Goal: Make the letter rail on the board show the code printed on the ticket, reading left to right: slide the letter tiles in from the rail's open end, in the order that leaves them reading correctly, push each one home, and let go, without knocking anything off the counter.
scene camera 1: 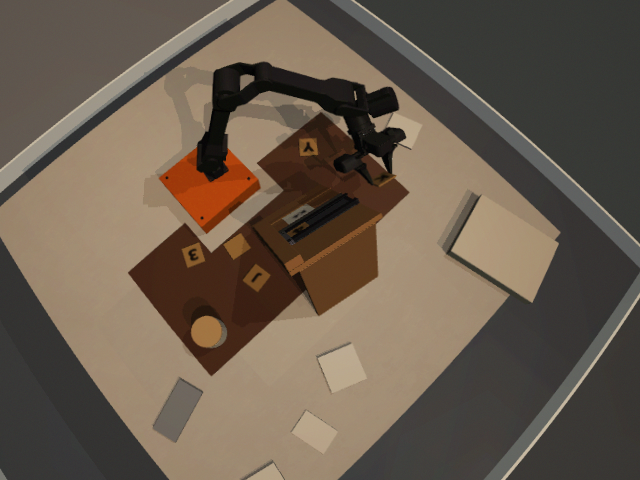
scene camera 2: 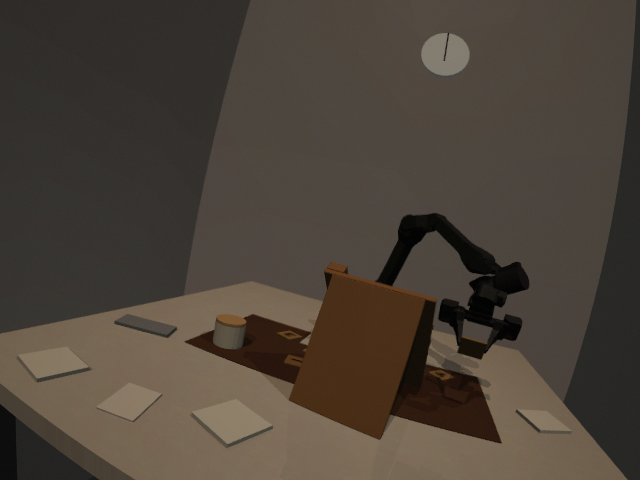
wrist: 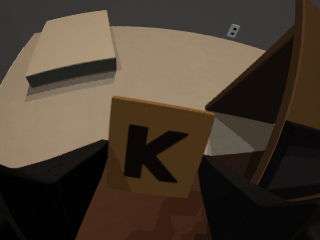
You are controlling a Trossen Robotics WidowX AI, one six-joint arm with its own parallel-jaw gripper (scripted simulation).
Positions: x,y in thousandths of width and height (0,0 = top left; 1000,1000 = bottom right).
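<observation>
Gripper (scene camera 2: 737,726). Lidded jar (scene camera 2: 359,691), (scene camera 1: 324,691); out of frame in the wrist view. Grey slab (scene camera 1: 288,830), (scene camera 2: 216,674); out of frame in the wrist view. Large flat box (scene camera 1: 774,507), (wrist: 227,194). Brown board (scene camera 2: 576,703). Dark mat (scene camera 1: 284,616).
</observation>
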